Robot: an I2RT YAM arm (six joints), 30 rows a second.
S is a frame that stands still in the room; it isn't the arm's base.
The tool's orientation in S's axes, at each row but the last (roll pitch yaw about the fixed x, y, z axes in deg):
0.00 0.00 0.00
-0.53 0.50 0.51
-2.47 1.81 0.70
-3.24 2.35 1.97
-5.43 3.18 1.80
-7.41 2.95 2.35
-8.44 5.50 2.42
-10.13 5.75 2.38
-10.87 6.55 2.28
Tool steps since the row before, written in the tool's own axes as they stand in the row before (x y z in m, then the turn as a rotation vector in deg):
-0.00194 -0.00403 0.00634 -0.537 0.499 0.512
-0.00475 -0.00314 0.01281 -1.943 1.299 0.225
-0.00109 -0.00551 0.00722 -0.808 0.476 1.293
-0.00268 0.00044 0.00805 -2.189 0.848 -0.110
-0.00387 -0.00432 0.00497 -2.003 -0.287 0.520
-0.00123 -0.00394 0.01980 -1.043 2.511 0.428
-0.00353 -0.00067 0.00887 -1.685 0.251 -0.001
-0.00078 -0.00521 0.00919 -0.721 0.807 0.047
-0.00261 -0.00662 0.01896 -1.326 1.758 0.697
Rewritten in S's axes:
-0.00194 -0.00403 0.00634 -0.537 0.499 0.512
-0.00461 -0.00306 0.01288 -1.953 1.284 0.230
-0.00079 -0.00520 0.00748 -0.774 0.522 1.296
-0.00238 0.00081 0.00812 -2.221 0.765 -0.068
-0.00344 -0.00394 0.00556 -1.961 -0.298 0.655
-0.00014 -0.00136 0.02018 -1.140 2.501 0.154
-0.00269 0.00053 0.00917 -1.690 0.177 0.124
0.00037 -0.00350 0.00999 -0.760 0.772 -0.023
-0.00021 -0.00294 0.02004 -1.350 1.806 0.502

